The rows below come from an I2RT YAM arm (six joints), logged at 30 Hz.
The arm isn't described. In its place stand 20 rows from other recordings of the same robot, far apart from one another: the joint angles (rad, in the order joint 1, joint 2, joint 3, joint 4, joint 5, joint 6), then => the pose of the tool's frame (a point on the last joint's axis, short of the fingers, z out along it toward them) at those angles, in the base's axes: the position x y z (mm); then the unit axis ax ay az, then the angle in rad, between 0 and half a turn.
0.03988, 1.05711, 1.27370, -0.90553, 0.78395, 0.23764 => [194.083, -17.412, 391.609, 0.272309, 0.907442, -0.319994, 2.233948]
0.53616, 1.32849, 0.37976, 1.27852, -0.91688, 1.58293 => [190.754, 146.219, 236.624, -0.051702, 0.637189, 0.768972, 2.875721]
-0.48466, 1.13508, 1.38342, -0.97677, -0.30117, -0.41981 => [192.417, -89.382, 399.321, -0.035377, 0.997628, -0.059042, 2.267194]
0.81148, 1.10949, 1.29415, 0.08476, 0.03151, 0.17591 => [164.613, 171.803, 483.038, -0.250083, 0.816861, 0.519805, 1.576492]
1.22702, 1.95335, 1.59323, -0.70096, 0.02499, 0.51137 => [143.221, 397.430, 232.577, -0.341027, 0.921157, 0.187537, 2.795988]
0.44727, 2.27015, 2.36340, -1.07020, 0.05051, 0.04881 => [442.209, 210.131, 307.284, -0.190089, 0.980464, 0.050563, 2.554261]
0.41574, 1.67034, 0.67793, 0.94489, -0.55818, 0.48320 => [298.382, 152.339, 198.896, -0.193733, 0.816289, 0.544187, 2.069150]
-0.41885, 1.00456, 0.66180, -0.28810, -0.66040, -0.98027 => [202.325, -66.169, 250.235, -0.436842, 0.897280, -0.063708, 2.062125]
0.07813, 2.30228, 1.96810, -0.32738, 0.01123, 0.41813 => [532.349, 41.277, 218.957, 0.170769, 0.978712, 0.113848, 2.259463]
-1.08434, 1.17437, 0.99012, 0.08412, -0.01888, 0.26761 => [131.003, -246.278, 360.170, 0.584126, 0.741193, -0.330801, 1.808119]
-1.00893, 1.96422, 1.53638, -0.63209, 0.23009, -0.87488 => [218.033, -361.570, 215.485, 0.093468, 0.958662, -0.268759, 3.025869]
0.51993, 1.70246, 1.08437, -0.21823, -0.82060, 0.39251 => [295.115, 198.953, 209.208, -0.199145, 0.852411, 0.483462, 2.877724]
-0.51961, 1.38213, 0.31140, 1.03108, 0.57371, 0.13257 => [202.575, -138.142, 182.468, 0.515456, 0.749637, -0.415151, 1.821894]
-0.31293, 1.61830, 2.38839, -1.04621, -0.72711, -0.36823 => [257.914, -58.579, 563.417, -0.301332, 0.948110, 0.101420, 1.788704]
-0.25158, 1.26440, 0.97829, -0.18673, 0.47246, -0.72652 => [273.396, -86.997, 305.485, -0.081698, 0.892644, -0.443296, 2.417770]
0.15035, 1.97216, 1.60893, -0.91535, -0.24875, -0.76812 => [398.849, 69.288, 221.655, -0.458411, 0.885642, 0.074151, 2.789908]
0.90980, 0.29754, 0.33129, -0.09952, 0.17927, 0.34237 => [78.205, 90.219, 251.965, -0.179302, 0.885608, 0.428427, 1.879709]
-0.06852, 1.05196, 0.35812, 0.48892, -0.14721, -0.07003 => [222.578, -10.041, 209.986, -0.060625, 0.998012, 0.017215, 1.773833]
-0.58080, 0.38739, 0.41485, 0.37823, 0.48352, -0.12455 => [87.709, -77.361, 321.581, 0.451593, 0.679950, -0.577695, 1.547261]
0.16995, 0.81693, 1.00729, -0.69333, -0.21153, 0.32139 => [160.228, 35.080, 358.795, 0.012663, 0.970906, 0.239125, 2.165806]
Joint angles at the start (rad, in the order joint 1, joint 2, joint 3, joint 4, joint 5, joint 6): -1.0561 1.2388 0.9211 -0.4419 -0.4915 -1.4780
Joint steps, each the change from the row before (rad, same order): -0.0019 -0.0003 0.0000 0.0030 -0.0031 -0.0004; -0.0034 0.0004 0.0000 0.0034 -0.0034 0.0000; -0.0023 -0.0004 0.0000 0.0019 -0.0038 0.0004; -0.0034 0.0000 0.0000 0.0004 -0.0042 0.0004; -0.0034 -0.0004 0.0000 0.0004 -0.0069 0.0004; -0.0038 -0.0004 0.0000 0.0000 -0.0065 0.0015; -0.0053 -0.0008 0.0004 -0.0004 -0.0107 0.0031; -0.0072 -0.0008 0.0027 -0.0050 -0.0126 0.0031; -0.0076 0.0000 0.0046 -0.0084 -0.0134 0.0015; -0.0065 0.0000 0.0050 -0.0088 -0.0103 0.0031
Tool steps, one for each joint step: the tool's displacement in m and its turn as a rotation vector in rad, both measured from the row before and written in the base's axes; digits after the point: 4 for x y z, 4 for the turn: -0.0003 -0.0003 0.0003 -0.0021 -0.0033 0.0006; -0.0005 -0.0007 0.0002 -0.0015 -0.0035 -0.0009; -0.0004 -0.0003 0.0003 -0.0005 -0.0035 0.0002; -0.0006 -0.0004 0.0001 0.0013 -0.0028 -0.0006; -0.0006 -0.0003 0.0002 0.0019 -0.0046 0.0014; -0.0007 -0.0003 0.0002 0.0029 -0.0046 0.0001; -0.0010 -0.0004 0.0004 0.0050 -0.0078 0.0007; -0.0015 -0.0005 0.0009 0.0077 -0.0079 0.0002; -0.0015 -0.0005 0.0010 0.0087 -0.0068 0.0013; -0.0013 -0.0004 0.0011 0.0089 -0.0055 -0.0008
